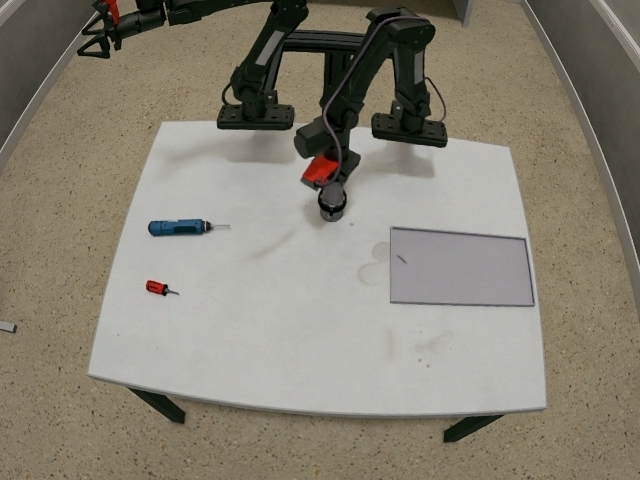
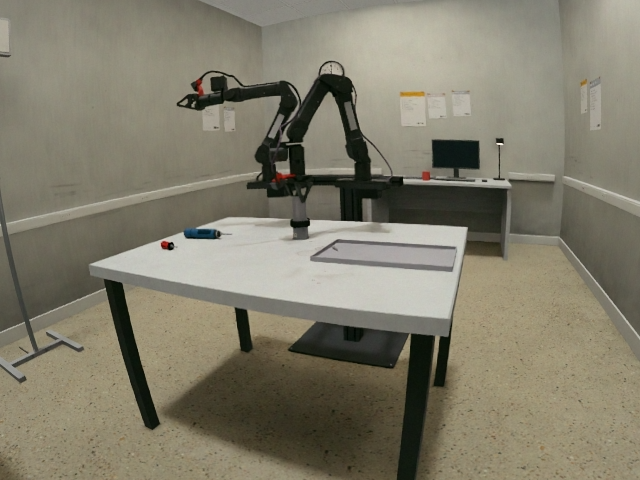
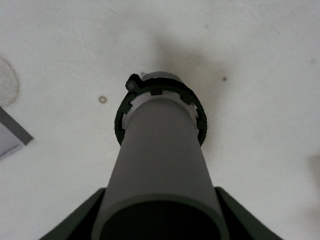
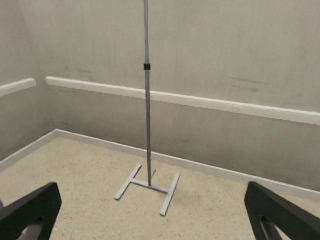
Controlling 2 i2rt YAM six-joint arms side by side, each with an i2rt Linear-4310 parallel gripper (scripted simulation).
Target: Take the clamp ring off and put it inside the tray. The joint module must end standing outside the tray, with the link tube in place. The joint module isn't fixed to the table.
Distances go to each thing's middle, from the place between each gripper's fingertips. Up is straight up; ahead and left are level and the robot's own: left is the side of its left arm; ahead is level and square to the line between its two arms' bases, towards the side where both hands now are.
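My left gripper is 8 cm above the black clamp ring (image 3: 134, 84). As for the grey tray (image 1: 443, 266), it sits 14 cm ahead of my left hand and 14 cm below it, and it is 37 cm to the left of it.
Measured from my right hand, the black clamp ring is 52 cm below, 59 cm to the left and 2 cm ahead. The grey tray is 58 cm below that same hand, 16 cm ahead of it and 96 cm to the left of it.
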